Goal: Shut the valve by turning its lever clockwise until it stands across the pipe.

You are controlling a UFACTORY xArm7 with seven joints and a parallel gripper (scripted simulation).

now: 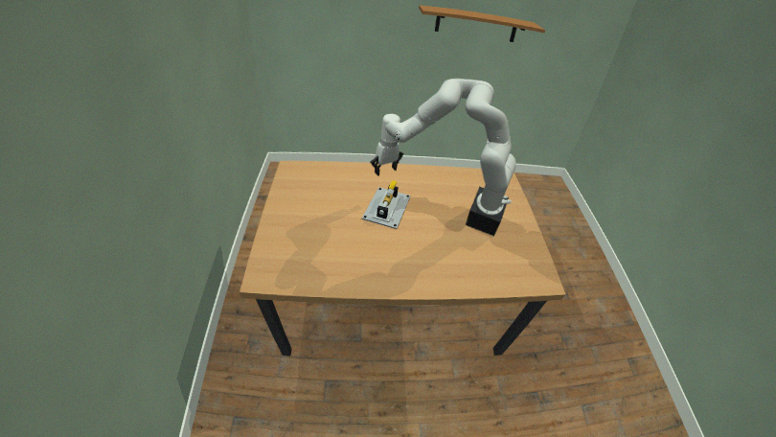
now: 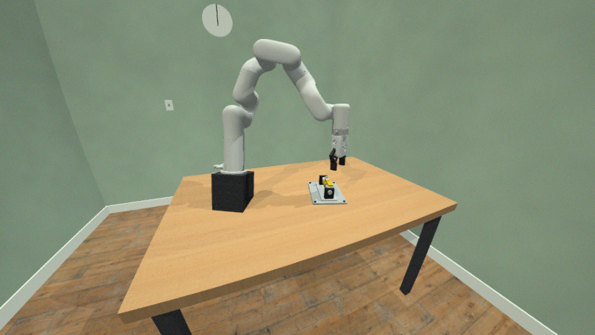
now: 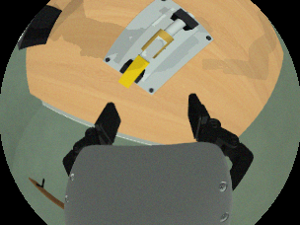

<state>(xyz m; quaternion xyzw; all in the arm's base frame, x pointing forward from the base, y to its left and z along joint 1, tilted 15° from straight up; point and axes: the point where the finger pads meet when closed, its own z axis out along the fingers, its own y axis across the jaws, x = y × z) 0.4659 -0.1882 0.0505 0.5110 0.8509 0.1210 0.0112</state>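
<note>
The yellow lever lies 30 mm behind my hand, 30 mm to the left of it and 90 mm below it.
</note>
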